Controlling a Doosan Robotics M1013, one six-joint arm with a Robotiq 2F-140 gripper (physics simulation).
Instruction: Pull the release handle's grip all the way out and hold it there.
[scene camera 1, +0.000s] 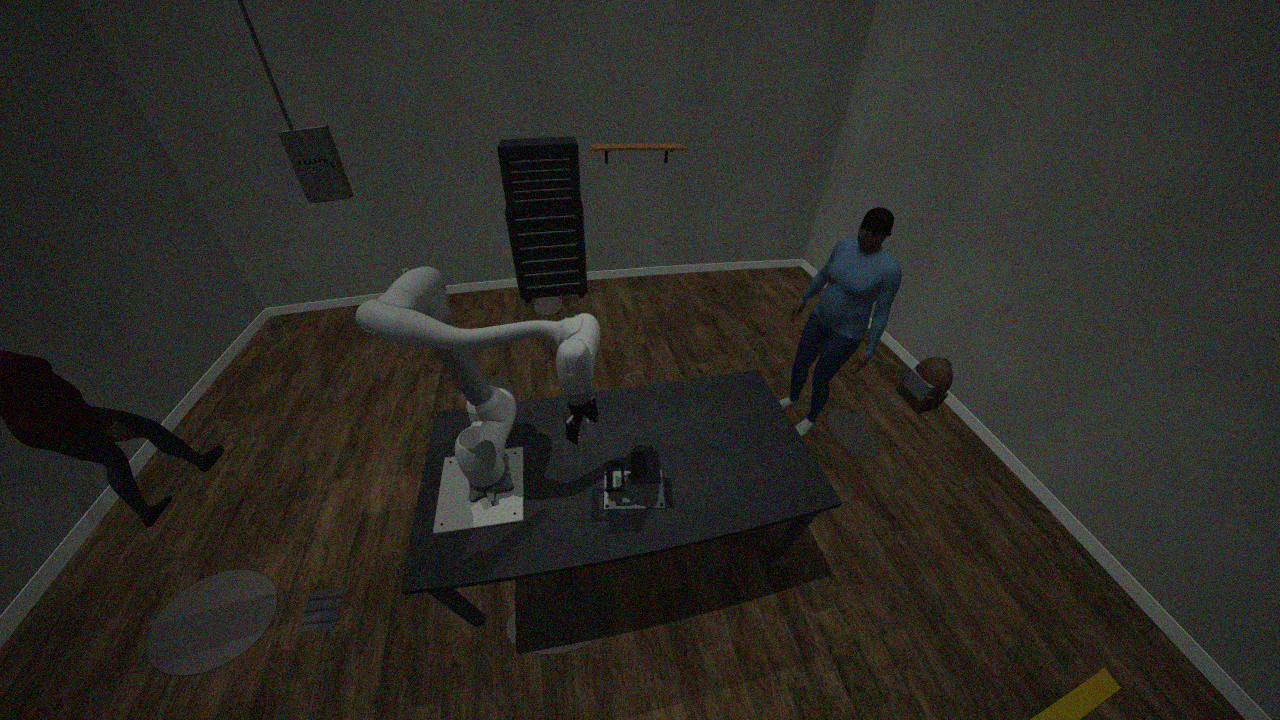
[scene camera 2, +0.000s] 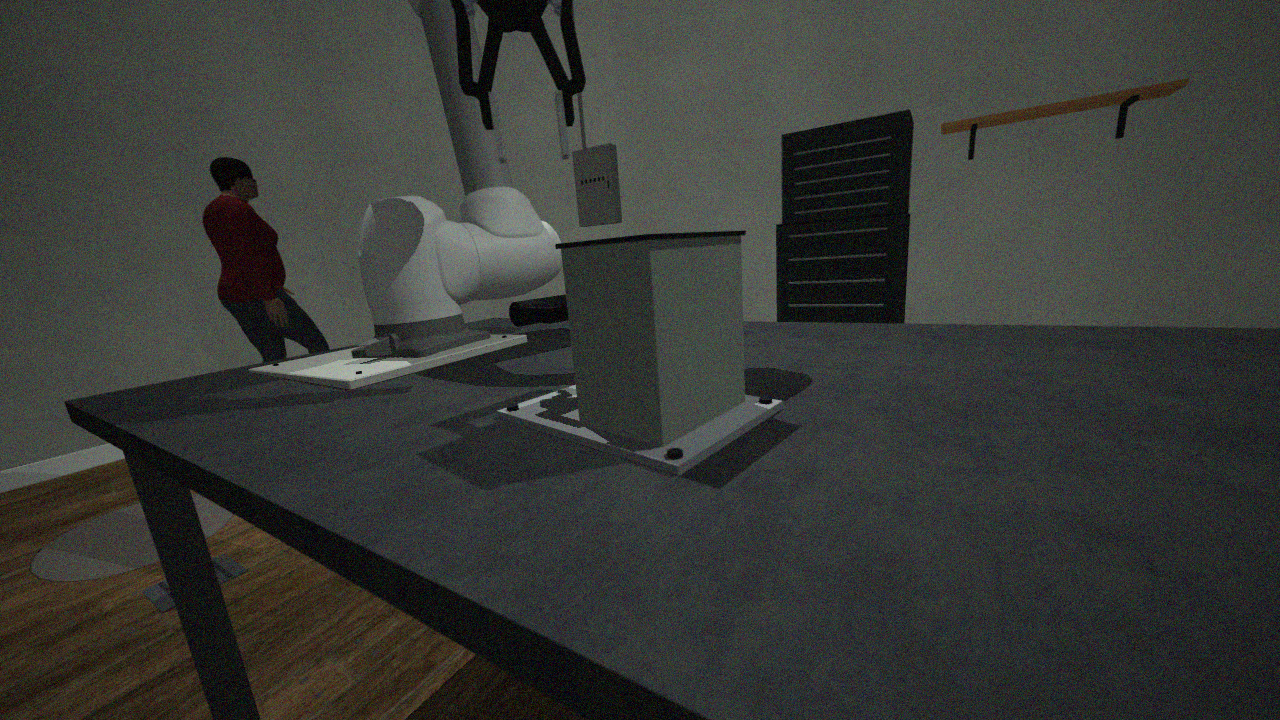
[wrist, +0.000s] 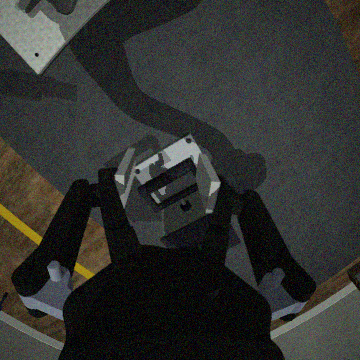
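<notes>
The release handle's black grip (scene camera 2: 537, 311) (wrist: 169, 176) sticks out from one side of a grey box (scene camera 2: 657, 340) (scene camera 1: 643, 465) with a dark top. In the wrist view it is a dark frame-like handle. The box stands upright on a light plate (scene camera 2: 720, 434) (wrist: 176, 150) on the table. In scene camera 2 the box hides part of the handle. My gripper (scene camera 1: 581, 427) (scene camera 2: 533, 157) (wrist: 165, 163) points down, part open and empty, above the level of the box top. In the wrist view the handle lies between the fingertips in the picture, but below them.
The arm's white base plate (scene camera 1: 449, 512) (scene camera 2: 308, 368) is on the dark table (scene camera 1: 716, 420) (scene camera 2: 984, 501). A person in blue (scene camera 1: 854, 291) stands near the table's far right; one in red (scene camera 1: 40, 402) (scene camera 2: 246, 255) is at the left. A drawer cabinet (scene camera 1: 546, 214) (scene camera 2: 844, 223) stands behind.
</notes>
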